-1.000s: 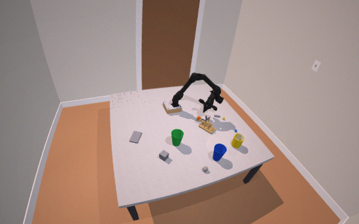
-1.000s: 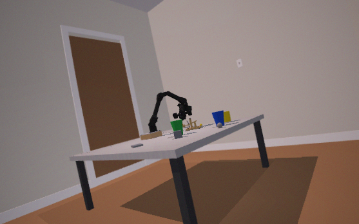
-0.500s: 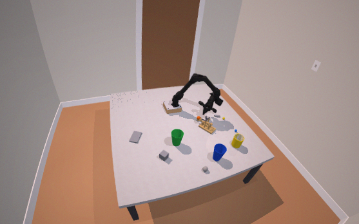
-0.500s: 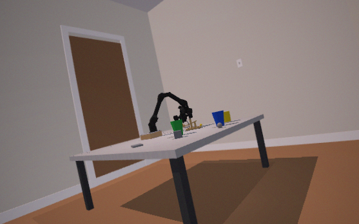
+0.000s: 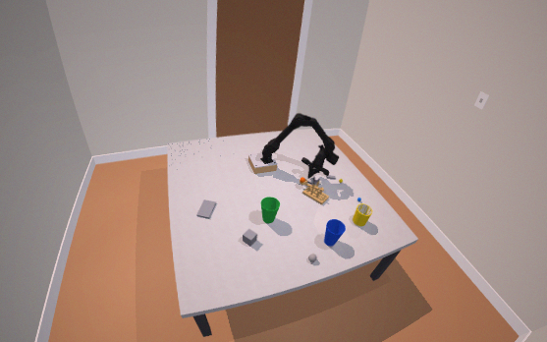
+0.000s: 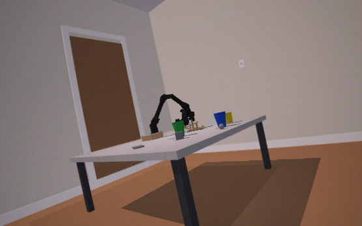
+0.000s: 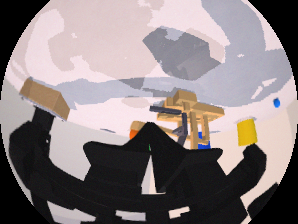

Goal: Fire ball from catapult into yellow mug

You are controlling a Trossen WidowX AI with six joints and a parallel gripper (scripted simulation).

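Now: the orange ball 10 mm ahead of my gripper tip, 50 mm to the right of it and 10 mm above it. From my gripper tip the other things lie so: wooden catapult 60 mm ahead, 10 mm to the right; then small blue ball 260 mm ahead, 230 mm to the left, 40 mm below; then small yellow ball 70 mm ahead, 230 mm to the left, 40 mm below.
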